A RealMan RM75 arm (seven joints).
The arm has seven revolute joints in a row. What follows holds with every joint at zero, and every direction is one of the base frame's.
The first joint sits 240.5 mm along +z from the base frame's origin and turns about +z.
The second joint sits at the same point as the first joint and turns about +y.
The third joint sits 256 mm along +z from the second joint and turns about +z.
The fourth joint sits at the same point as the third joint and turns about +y.
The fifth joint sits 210 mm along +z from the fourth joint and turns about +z.
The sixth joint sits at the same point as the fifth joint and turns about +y.
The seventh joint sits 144 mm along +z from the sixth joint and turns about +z.
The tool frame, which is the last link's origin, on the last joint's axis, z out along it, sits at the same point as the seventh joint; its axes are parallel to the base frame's.
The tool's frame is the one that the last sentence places.
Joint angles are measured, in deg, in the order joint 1, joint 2, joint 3, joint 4, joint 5, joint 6, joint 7. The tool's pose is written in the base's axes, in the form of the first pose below.
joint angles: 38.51, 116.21, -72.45, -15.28, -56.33, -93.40, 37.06
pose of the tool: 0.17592, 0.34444, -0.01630, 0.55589, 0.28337, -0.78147, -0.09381, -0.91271, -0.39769
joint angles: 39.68, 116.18, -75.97, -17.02, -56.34, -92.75, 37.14
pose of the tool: 0.16397, 0.34478, -0.02254, 0.56774, 0.30006, -0.76657, -0.01932, -0.92609, -0.37681
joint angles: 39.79, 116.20, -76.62, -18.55, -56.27, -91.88, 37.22
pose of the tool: 0.15916, 0.34721, -0.02241, 0.57063, 0.31712, -0.75750, 0.00094, -0.92268, -0.38556
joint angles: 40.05, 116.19, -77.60, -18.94, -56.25, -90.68, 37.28
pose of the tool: 0.15765, 0.34890, -0.02530, 0.58532, 0.31665, -0.74641, 0.00999, -0.92333, -0.38388
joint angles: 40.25, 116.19, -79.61, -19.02, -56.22, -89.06, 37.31
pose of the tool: 0.15808, 0.34883, -0.03176, 0.61165, 0.30622, -0.72946, 0.02192, -0.92826, -0.37130
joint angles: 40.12, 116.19, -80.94, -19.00, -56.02, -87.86, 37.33
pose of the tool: 0.16031, 0.34842, -0.03589, 0.63051, 0.29585, -0.71759, 0.02161, -0.93084, -0.36478
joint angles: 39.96, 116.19, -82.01, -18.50, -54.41, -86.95, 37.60
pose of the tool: 0.16275, 0.34934, -0.03726, 0.63655, 0.27792, -0.71942, -0.00457, -0.93144, -0.36386
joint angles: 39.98, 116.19, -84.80, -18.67, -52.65, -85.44, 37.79
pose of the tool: 0.16258, 0.34918, -0.04227, 0.65116, 0.26510, -0.71113, -0.00617, -0.93513, -0.35426
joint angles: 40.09, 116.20, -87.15, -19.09, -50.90, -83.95, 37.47
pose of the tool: 0.16088, 0.35021, -0.04593, 0.66107, 0.26665, -0.70135, -0.00190, -0.93412, -0.35694
